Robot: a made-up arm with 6 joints. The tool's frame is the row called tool.
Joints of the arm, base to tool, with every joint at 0 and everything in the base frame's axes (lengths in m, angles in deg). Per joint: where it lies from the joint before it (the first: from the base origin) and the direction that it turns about. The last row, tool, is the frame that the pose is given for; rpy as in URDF.
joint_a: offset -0.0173 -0.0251 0.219 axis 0 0 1
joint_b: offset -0.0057 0.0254 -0.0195 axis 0 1 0
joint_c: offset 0.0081 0.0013 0.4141 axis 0 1 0
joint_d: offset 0.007 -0.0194 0.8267 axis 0 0 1
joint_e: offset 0.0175 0.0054 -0.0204 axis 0 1 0
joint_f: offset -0.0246 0.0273 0.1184 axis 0 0 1
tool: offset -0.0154 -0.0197 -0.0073 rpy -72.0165 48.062 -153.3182
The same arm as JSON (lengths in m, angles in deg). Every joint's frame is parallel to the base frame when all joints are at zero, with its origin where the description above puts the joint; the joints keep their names.
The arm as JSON. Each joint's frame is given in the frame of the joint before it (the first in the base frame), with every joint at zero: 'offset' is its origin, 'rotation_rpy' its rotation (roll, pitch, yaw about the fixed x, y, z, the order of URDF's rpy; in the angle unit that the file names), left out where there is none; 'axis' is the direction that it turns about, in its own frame. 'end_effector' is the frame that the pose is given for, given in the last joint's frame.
{"length_unit": "m", "angle_unit": "deg", "chain": [{"id": "joint_a", "offset": [-0.0173, -0.0251, 0.219], "axis": [0.0, 0.0, 1.0]}, {"id": "joint_b", "offset": [-0.0057, 0.0254, -0.0195], "axis": [0.0, 1.0, 0.0]}, {"id": "joint_c", "offset": [0.0081, 0.0013, 0.4141], "axis": [0.0, 1.0, 0.0]}, {"id": "joint_d", "offset": [0.007, -0.0194, 0.8267], "axis": [0.0, 0.0, 1.0]}, {"id": "joint_e", "offset": [0.0175, 0.0054, -0.0204], "axis": [0.0, 1.0, 0.0]}, {"id": "joint_f", "offset": [-0.0246, 0.0273, 0.1184], "axis": [0.0, 0.0, 1.0]}], "end_effector": {"offset": [-0.0154, -0.0197, -0.0073], "rotation_rpy": [-72.02, 48.06, -153.32]}}
